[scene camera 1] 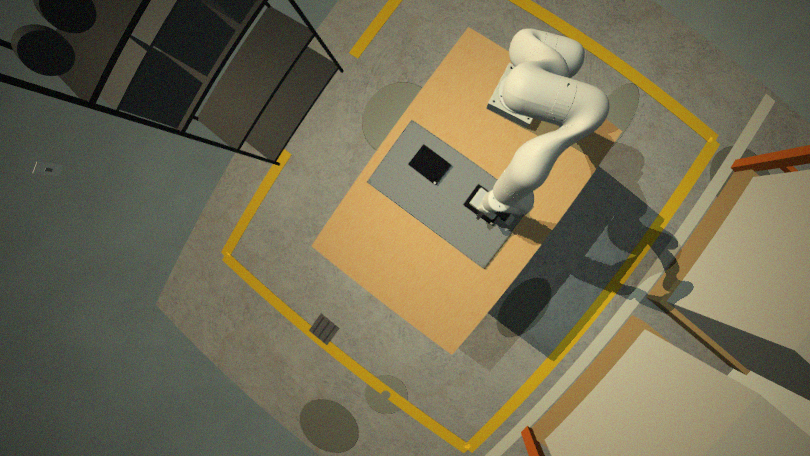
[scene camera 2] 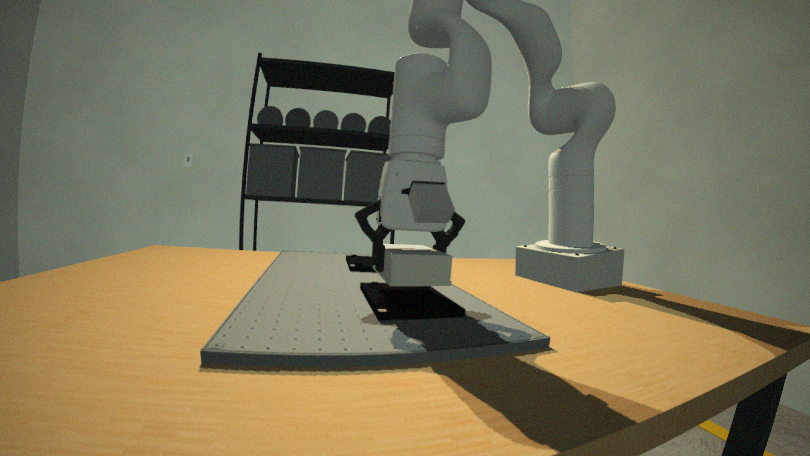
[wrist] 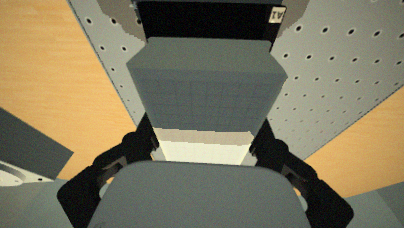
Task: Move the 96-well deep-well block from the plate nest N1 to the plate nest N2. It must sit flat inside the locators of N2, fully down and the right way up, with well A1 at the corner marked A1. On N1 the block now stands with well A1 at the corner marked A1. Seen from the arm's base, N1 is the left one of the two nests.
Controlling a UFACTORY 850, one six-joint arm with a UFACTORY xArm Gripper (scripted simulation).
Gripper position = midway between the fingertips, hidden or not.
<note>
In view: my gripper [scene camera 2: 408,271], a 96-well deep-well block [scene camera 2: 404,265] and a black nest N1 [scene camera 2: 414,302].
The 96-well deep-well block is seen too in the wrist view [wrist: 206,99]. My gripper also shows in the wrist view [wrist: 205,110]. The black nest N1 also shows in the wrist view [wrist: 184,26].
</note>
